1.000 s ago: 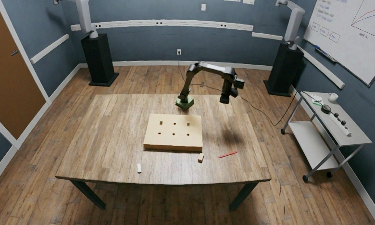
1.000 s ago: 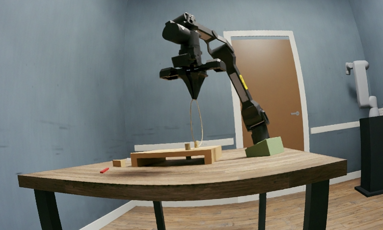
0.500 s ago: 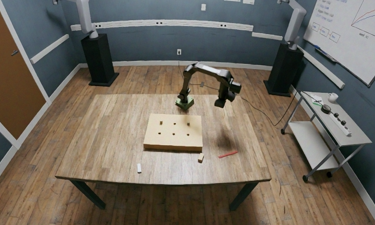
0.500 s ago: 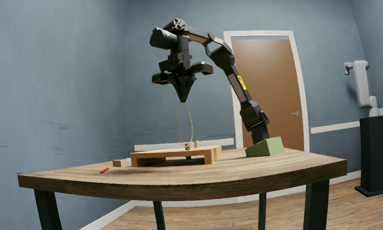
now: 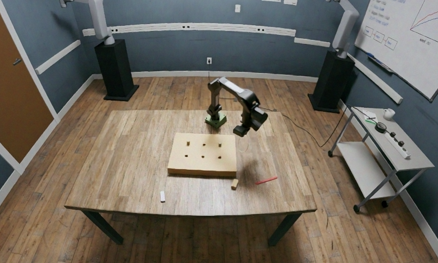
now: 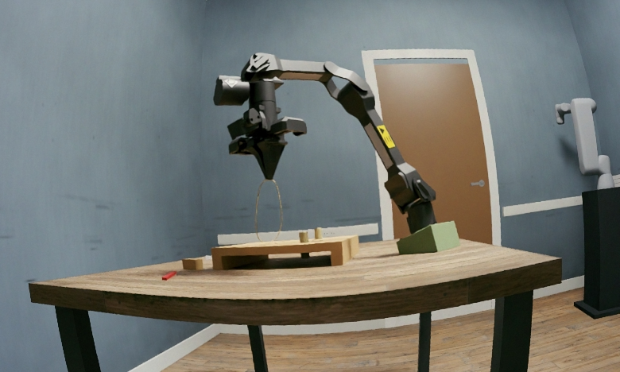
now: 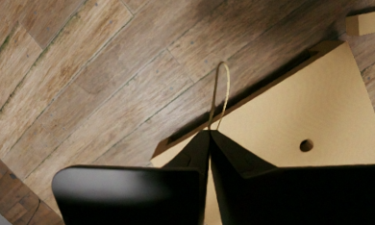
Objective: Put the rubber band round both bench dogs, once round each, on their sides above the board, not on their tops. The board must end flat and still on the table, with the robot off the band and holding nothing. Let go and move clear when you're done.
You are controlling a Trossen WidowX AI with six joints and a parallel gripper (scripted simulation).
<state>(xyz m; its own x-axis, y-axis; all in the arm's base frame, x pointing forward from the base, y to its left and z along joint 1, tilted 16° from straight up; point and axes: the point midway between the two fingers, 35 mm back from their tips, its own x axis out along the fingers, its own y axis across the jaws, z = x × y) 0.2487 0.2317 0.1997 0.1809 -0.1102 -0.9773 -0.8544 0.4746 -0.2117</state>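
Right now the tan board is 30 mm ahead of my hand, 230 mm to the right of it and 180 mm below it. Round my hand: wooden block: 220 mm ahead, 30 mm to the right, 200 mm below; then white piece: 350 mm ahead, 400 mm to the right, 210 mm below; then red stick: 170 mm ahead, 150 mm to the left, 210 mm below.
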